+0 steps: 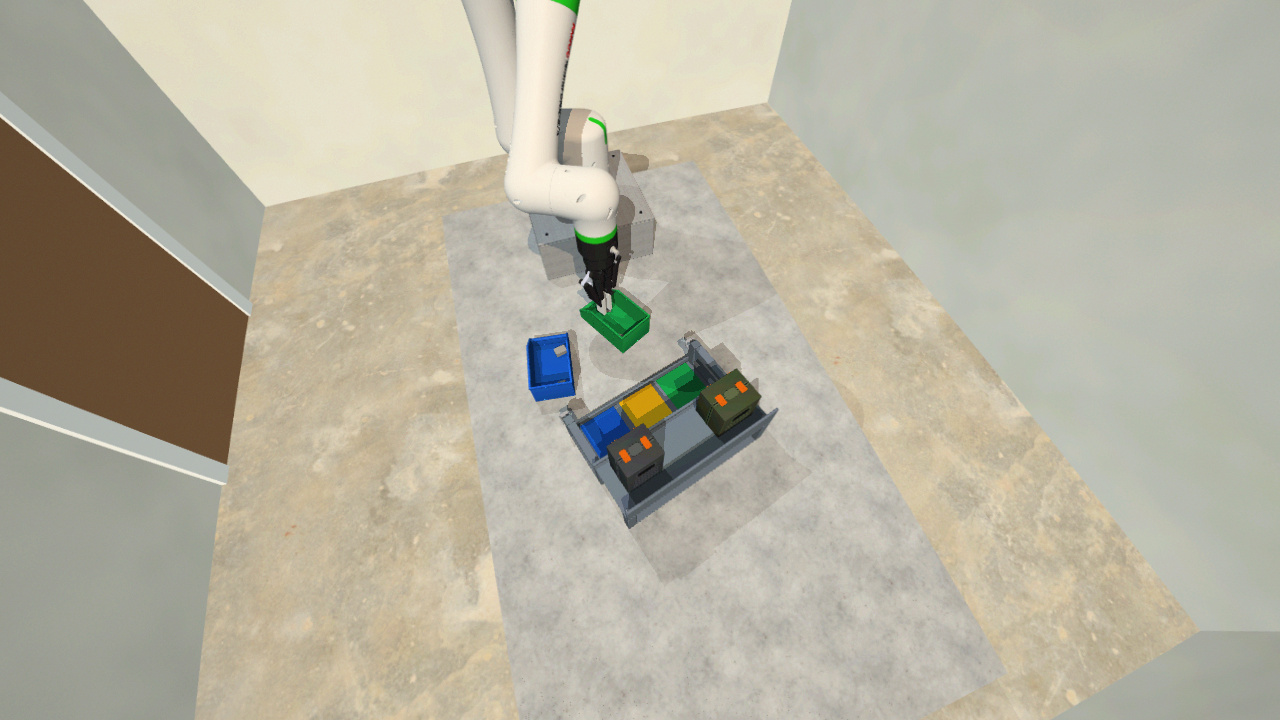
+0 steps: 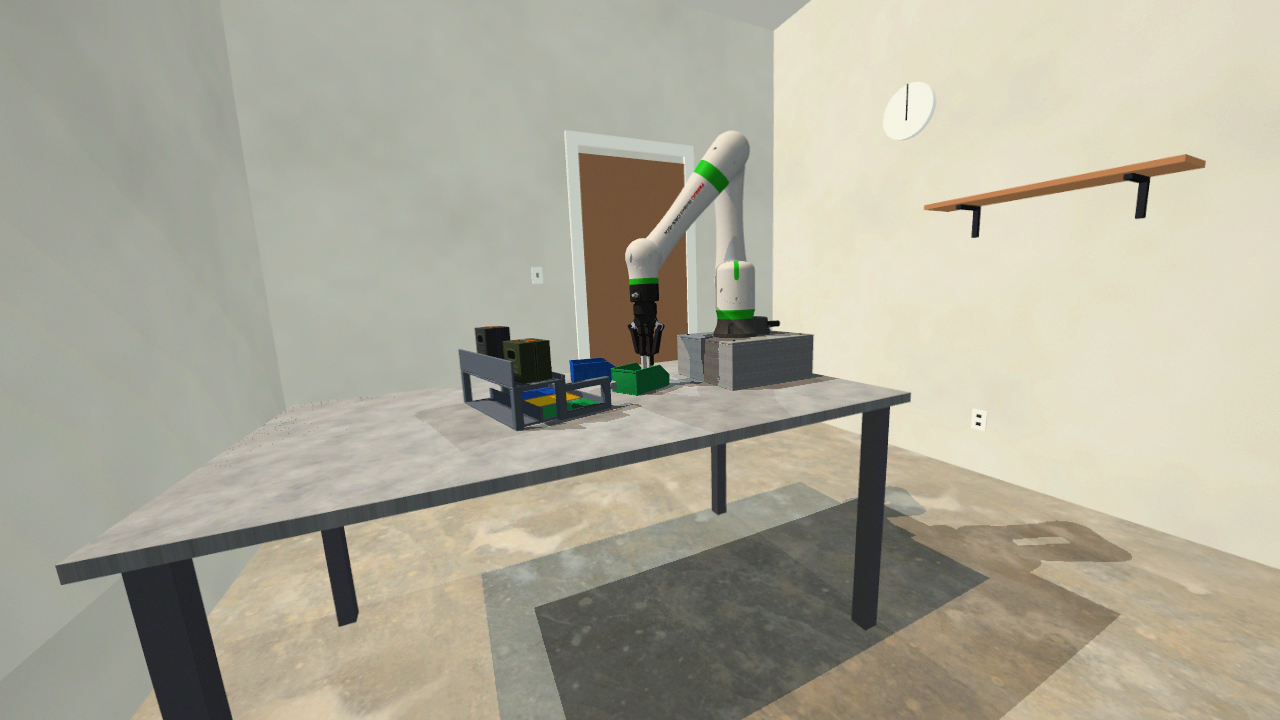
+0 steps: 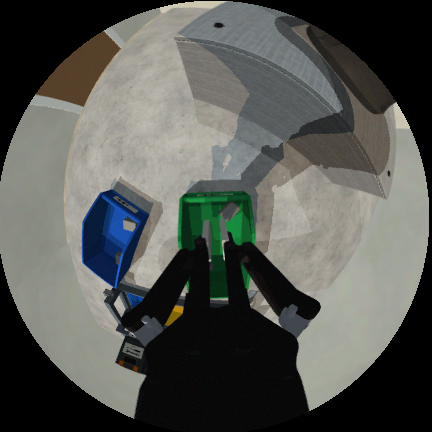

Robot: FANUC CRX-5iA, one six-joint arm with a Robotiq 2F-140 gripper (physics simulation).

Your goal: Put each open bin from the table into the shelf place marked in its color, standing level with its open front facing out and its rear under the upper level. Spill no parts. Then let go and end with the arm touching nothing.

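Seen in the pictures: gripper, fingertip midpoint: (image 1: 604, 309) (image 3: 214, 226); arm's base at its link origin: (image 2: 735, 335).
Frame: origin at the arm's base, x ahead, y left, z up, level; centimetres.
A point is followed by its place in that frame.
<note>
My gripper (image 1: 605, 305) {x 31.6, y -2.2, z -11.0 cm} (image 2: 646, 361) {x 31.6, y -2.2, z -11.0 cm} (image 3: 214, 226) {x 31.6, y -2.2, z -11.0 cm} points down with its fingers nearly together and nothing between them. Its fingertips are over and partly inside the green bin (image 1: 636, 340) {x 41.8, y 4.3, z -13.6 cm} (image 2: 640, 382) {x 37.6, y 7.5, z -10.9 cm} (image 3: 184, 220) {x 33.0, y -6.8, z -10.9 cm}, which stands on the table. Whether they touch it I cannot tell. A grey part (image 3: 230, 211) {x 28.7, y -1.0, z -12.8 cm} lies in the green bin; the fingers hide some of its floor. The blue bin (image 1: 548, 365) {x 43.7, y -19.9, z -14.3 cm} (image 2: 589, 369) {x 48.4, y -14.0, z -9.3 cm} (image 3: 102, 245) {x 51.7, y -23.1, z -14.3 cm} stands apart, with a light part (image 1: 560, 351) {x 41.1, y -16.1, z -12.8 cm} (image 3: 129, 224) {x 40.1, y -16.0, z -12.8 cm} inside. The shelf (image 1: 702, 466) {x 81.9, y 8.9, z -1.8 cm} (image 2: 486, 367) {x 80.5, y 12.7, z -1.4 cm} has blue (image 1: 603, 429) {x 64.7, y -9.2, z -13.9 cm}, yellow (image 1: 645, 405) {x 60.8, y 2.2, z -13.9 cm} and green (image 1: 680, 382) {x 56.7, y 12.4, z -13.9 cm} places on its lower level.
A dark grey box (image 1: 636, 457) {x 79.9, y -4.3, z 7.6 cm} (image 2: 491, 340) {x 78.8, y 0.4, z 4.2 cm} and an olive box (image 1: 729, 402) {x 72.4, y 16.6, z 5.1 cm} (image 2: 529, 360) {x 70.5, y 22.8, z 0.8 cm} stand on the shelf's upper level. The arm's block-like pedestal (image 1: 565, 259) {x 13.9, y -10.1, z -7.9 cm} (image 2: 771, 360) {x -3.5, y 15.2, z -6.9 cm} (image 3: 220, 85) {x 14.1, y -11.5, z -7.7 cm} is behind the green bin. Corner posts stand at the shelf's side nearest the bins.
</note>
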